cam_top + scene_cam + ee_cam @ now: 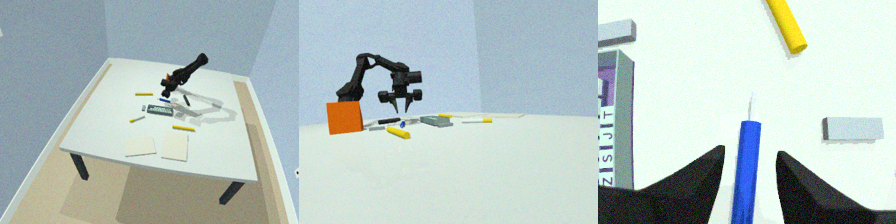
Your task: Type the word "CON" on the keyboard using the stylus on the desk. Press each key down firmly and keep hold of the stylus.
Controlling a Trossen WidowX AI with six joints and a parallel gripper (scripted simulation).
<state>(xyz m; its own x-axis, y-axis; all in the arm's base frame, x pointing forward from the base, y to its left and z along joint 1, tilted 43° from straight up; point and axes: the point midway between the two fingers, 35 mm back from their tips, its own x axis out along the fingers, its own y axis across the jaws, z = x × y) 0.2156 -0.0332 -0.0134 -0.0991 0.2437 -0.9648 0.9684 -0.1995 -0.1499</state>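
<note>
Now: gripper tip 10 mm past the stylus tip, 40 mm to the left of it and 50 mm above it. From my gripper tip the other things lie so: small grey block 130 mm ahead, 140 mm to the right, 50 mm below; black stylus 30 mm behind, 200 mm to the left, 50 mm below; white-and-yellow marker 260 mm ahead, 180 mm to the right, 50 mm below.
</note>
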